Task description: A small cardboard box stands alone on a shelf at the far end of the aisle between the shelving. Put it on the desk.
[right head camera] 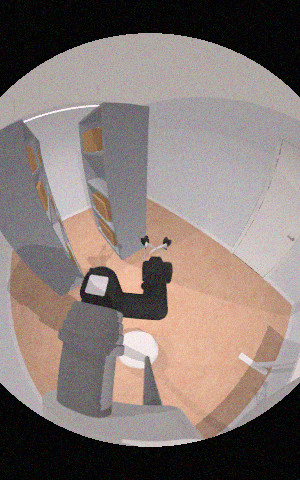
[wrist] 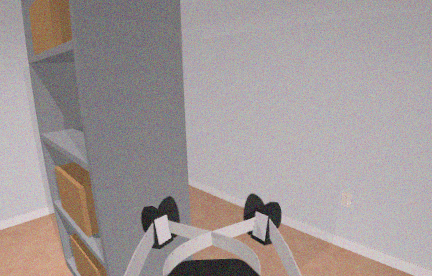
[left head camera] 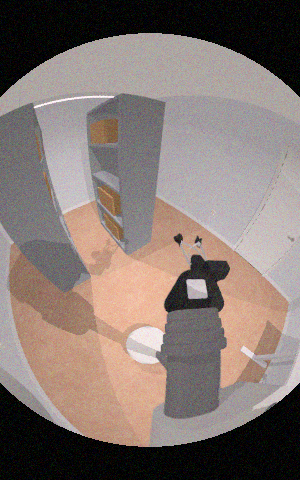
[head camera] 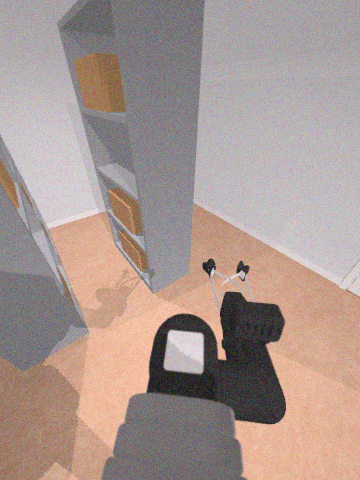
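Pixels of known places: gripper, fingertip midpoint: (right head camera: 155,238) (wrist: 211,211) (left head camera: 186,236) (head camera: 224,263); robot's base at its link origin: (right head camera: 137,348) (left head camera: 146,343).
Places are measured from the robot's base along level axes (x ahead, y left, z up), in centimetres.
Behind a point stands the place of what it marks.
My gripper (head camera: 226,269) {z 116.0, x 47.0, y -8.8 cm} (left head camera: 188,240) {z 116.0, x 47.0, y -8.8 cm} (right head camera: 156,242) {z 116.0, x 47.0, y -8.8 cm} (wrist: 211,211) {z 116.0, x 47.0, y -8.8 cm} is open and empty, in front of and to the right of a tall grey shelf unit (head camera: 165,150) {z 124.1, x 132.0, y 20.8 cm} (left head camera: 142,175) {z 108.9, x 135.0, y 17.5 cm} (right head camera: 127,175) {z 115.3, x 132.7, y 20.0 cm} (wrist: 132,125) {z 108.9, x 130.6, y 22.2 cm}. That unit holds a cardboard box (head camera: 100,82) {z 156.4, x 146.6, y 60.0 cm} (left head camera: 104,131) {z 154.9, x 147.3, y 58.9 cm} (right head camera: 92,140) {z 154.5, x 146.9, y 59.7 cm} (wrist: 50,25) {z 152.5, x 147.6, y 60.9 cm} high up and flatter boxes on its lower shelves. I cannot tell whether any visible box is the small one standing alone. Part of the desk, a white foot (left head camera: 254,356) (right head camera: 252,363), shows at the lower right in the side head views.
A second grey shelf unit (head camera: 30,300) {z 56.9, x 64.6, y 91.8 cm} (left head camera: 20,190) {z 132.0, x 63.0, y 93.5 cm} (right head camera: 20,200) {z 128.8, x 65.5, y 90.8 cm} with boxes stands at the left. The aisle floor (head camera: 75,255) {z -2.7, x 162.0, y 139.7 cm} runs between the two units towards a wall. A wall and a pale door (left head camera: 270,220) {z 88.2, x 127.0, y -170.9 cm} (right head camera: 270,210) {z 102.3, x 130.3, y -167.6 cm} are at the right.
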